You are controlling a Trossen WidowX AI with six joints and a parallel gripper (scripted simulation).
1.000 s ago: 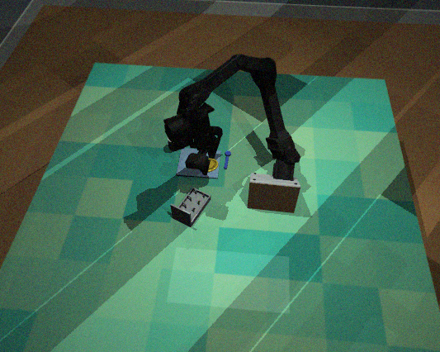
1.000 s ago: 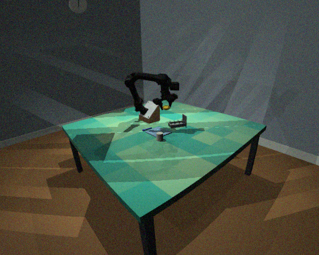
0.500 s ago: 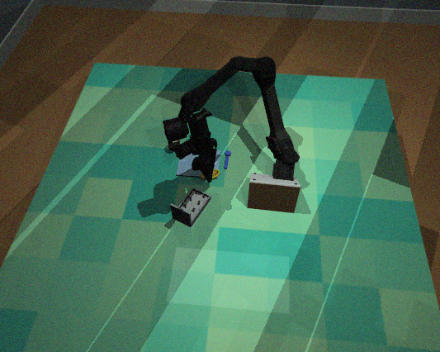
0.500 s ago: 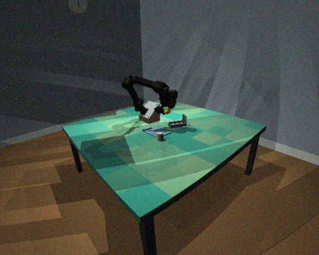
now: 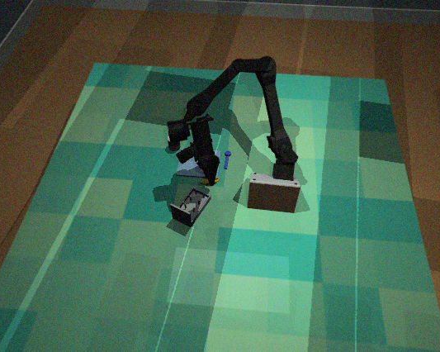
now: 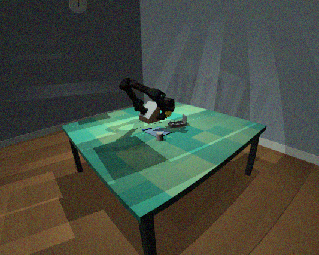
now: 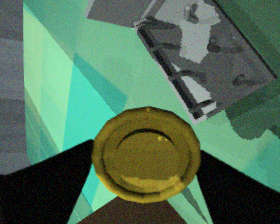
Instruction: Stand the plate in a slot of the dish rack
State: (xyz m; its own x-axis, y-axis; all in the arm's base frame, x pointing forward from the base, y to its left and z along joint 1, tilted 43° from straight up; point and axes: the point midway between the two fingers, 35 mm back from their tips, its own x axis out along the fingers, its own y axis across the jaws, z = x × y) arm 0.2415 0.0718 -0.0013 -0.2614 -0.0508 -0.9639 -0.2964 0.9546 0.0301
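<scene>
The grey dish rack lies 70 mm below my gripper tip, 60 mm ahead of it and 50 mm to the left of it. From my gripper tip the other things lie so: beige cup 220 mm to the right, 180 mm ahead, 60 mm below; blue utensil 190 mm to the right, 90 mm below, 20 mm behind; yellow plate 10 mm above.
</scene>
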